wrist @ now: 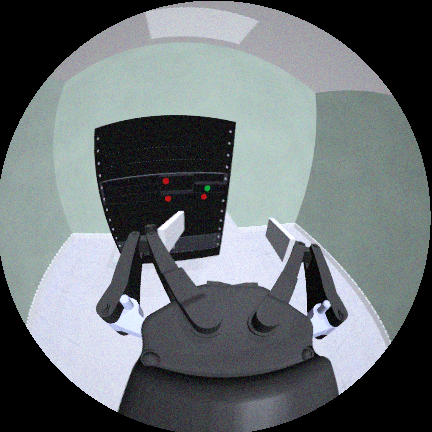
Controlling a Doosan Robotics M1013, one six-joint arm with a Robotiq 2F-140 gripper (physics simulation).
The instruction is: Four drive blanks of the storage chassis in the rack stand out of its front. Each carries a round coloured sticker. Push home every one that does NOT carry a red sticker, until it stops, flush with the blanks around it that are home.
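Frame: origin at the arm's base, x ahead, y left, z up, level; metres.
Seen in the pictures: gripper, fingertip midpoint: [225,223].
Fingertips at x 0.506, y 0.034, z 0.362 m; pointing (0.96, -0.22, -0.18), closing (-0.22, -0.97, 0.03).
Pixels of each thing's top centre, then the offset from my fingertips to it. "*": a spot on its surface instead.
- storage chassis, surface spot: [130,200] * dx +0.232, dy +0.268, dz -0.052 m
- green sticker, top centre: [207,185] dx +0.238, dy +0.003, dz -0.005 m
The black rack [160,150] stands ahead, left of the middle of the view. Across its middle is the storage chassis [130,200]. Four round stickers show on its right half: a red sticker [166,181] at upper left, a red sticker [168,198] below it, a green sticker [207,188] at right, and a red sticker [203,196] just below and left of the green one. How far each blank stands out is hard to tell in the dark front. My gripper [225,223] is open and empty, apart from the rack, with its left finger overlapping the rack's lower part in view.
Pale green walls [275,150] stand behind and to the right of the rack. A light floor [65,300] spreads below, with a pale skirting edge [350,280] along the right wall. A bright ceiling panel [200,25] shows at the top.
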